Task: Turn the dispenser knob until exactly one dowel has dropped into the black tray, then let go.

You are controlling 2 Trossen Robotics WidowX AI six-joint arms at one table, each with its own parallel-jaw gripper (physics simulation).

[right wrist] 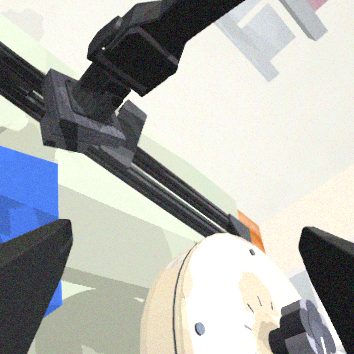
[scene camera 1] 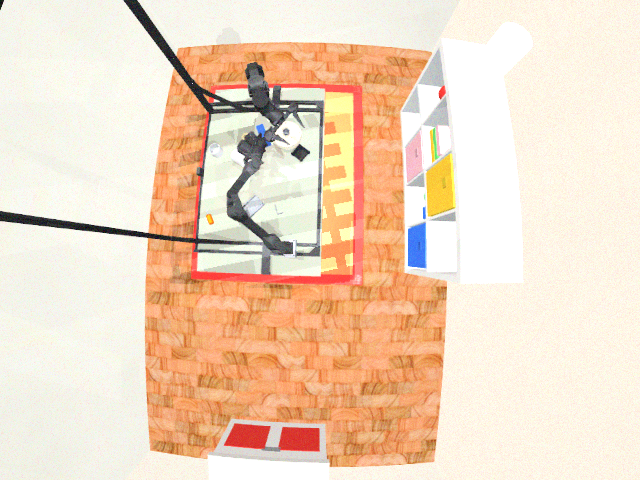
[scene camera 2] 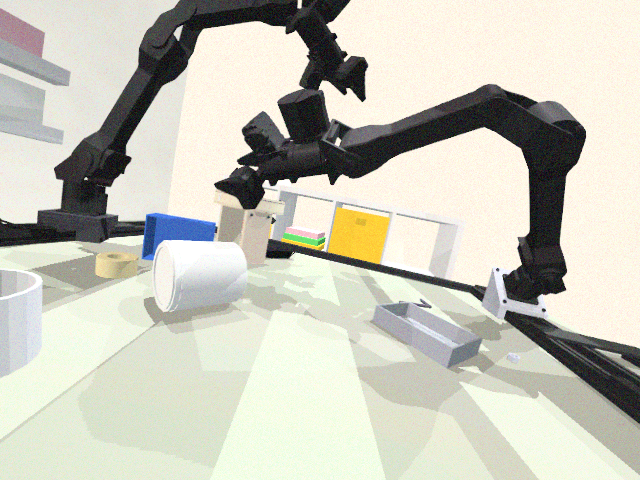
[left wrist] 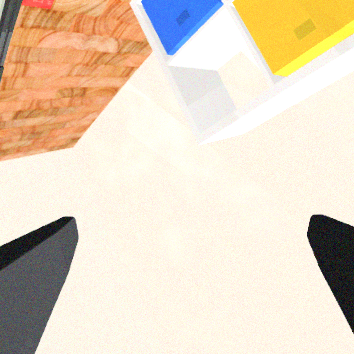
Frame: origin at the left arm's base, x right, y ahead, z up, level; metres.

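Seen in the pictures: left gripper, between the fingertips: [scene camera 1: 297,136] [scene camera 2: 354,97] [left wrist: 193,226]; right gripper, between the fingertips: [right wrist: 188,234] [scene camera 1: 266,129] [scene camera 2: 227,173]; left arm's base, origin of its link: [right wrist: 88,103] [scene camera 2: 82,213]; right arm's base, origin of its link: [scene camera 1: 289,248] [scene camera 2: 519,289].
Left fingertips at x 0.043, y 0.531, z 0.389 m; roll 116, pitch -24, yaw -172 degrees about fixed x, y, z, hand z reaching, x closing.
Offsets run from my left fingertips to a thing's middle.
The beige dispenser @[dx -0.027, dy -0.202, dz -0.306 m] [scene camera 1: 295,135] [scene camera 2: 256,237] [right wrist: 215,285] stands upright near the back of the table, with a round white top. Its dark knob @[dx -0.027, dy -0.202, dz -0.290 m] [scene camera 1: 286,131] [right wrist: 295,330] sits on the top and is partly cut off in the right wrist view. The black tray @[dx -0.055, dy -0.117, dz -0.424 m] [scene camera 1: 300,152] [scene camera 2: 279,249] lies beside the dispenser; its contents are too small to tell. My right gripper [scene camera 2: 236,197] [right wrist: 188,234] is open and empty close to the dispenser's top, with the knob near its right-hand finger in the wrist view. My left gripper [scene camera 2: 336,91] [left wrist: 193,226] is open and empty, higher up.
A blue box @[dx +0.075, dy -0.331, dz -0.396 m] [scene camera 1: 260,128] [scene camera 2: 180,228] [right wrist: 30,182] and a yellow ring @[dx +0.169, dy -0.403, dz -0.423 m] [scene camera 2: 102,267] are left of the dispenser. A white cylinder @[dx +0.253, dy -0.291, dz -0.402 m] [scene camera 2: 201,273] lies in front. A white cup @[dx +0.372, dy -0.433, dz -0.408 m] [scene camera 1: 216,149] [scene camera 2: 20,325], a grey open box @[dx +0.361, dy +0.002, dz -0.424 m] [scene camera 1: 253,205] [scene camera 2: 408,332] and an orange object @[dx +0.618, dy -0.098, dz -0.421 m] [scene camera 1: 209,219] are farther away.
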